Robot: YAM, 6 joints.
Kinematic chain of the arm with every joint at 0, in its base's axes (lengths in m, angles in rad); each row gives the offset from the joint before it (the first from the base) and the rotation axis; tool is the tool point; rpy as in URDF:
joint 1: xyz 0 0 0.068 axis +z
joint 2: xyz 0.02 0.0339 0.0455 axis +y
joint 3: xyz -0.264 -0.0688 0 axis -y
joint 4: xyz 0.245 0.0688 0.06 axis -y
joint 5: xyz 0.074 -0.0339 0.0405 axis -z
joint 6: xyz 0.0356 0 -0.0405 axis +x
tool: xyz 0 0 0 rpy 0 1.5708 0
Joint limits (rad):
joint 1: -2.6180..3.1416
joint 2: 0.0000..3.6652
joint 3: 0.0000..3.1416
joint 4: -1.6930..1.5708
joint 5: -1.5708..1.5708
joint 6: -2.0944..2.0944
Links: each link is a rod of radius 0.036 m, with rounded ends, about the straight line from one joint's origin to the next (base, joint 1, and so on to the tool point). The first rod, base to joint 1, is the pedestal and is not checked.
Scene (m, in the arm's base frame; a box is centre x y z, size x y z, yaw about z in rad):
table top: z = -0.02
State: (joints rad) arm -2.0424 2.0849 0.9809 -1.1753 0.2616 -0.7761
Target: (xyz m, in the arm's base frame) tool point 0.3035 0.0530 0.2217
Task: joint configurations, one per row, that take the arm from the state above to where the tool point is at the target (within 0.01 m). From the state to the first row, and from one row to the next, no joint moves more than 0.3 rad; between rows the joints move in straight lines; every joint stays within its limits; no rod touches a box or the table.
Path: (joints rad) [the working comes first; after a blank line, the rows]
Joints at the target: 0.1736 1.7245 1.3126 -1.1667 0.0058 -0.7761
Straight joint move there: clear.

1: -1.7654 2.0398 1.0224 -1.1742 0.2296 -0.7761
2: -1.4884 1.9948 1.0638 -1.1731 0.1977 -0.7761
3: -1.2114 1.9497 1.1053 -1.1721 0.1657 -0.7761
4: -0.9344 1.9047 1.1468 -1.1710 0.1337 -0.7761
5: -0.6574 1.8596 1.1882 -1.1699 0.1017 -0.7761
6: -0.3804 1.8146 1.2297 -1.1688 0.0698 -0.7761
7: -0.1034 1.7695 1.2711 -1.1677 0.0378 -0.7761
8: 0.1736 1.7245 1.3126 -1.1667 0.0058 -0.7761

